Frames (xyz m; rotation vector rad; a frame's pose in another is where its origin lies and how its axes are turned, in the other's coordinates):
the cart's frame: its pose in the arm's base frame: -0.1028 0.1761 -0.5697 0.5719 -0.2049 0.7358
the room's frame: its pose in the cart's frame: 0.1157 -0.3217 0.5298 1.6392 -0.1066 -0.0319
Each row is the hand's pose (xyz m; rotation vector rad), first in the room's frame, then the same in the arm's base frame.
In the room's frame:
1: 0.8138 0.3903 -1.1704 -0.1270 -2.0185 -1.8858
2: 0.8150 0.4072 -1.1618 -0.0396 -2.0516 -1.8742
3: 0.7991 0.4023 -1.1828 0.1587 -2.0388 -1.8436
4: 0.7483 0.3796 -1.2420 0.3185 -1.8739 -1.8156
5: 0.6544 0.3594 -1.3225 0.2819 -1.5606 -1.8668
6: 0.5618 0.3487 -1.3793 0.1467 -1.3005 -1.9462
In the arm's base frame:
1: 0.1442 0.6181 0.9749 0.6154 0.7487 -2.0660
2: 0.1510 0.6029 0.9841 0.6504 0.7556 -2.1249
3: 0.1254 0.6108 0.9851 0.7742 0.8200 -2.1966
4: 0.0483 0.6356 0.9788 0.9558 0.9680 -2.1353
5: -0.0758 0.6504 0.9694 1.0298 1.1787 -1.8747
6: -0.1840 0.6455 0.9559 0.9699 1.3195 -1.6236

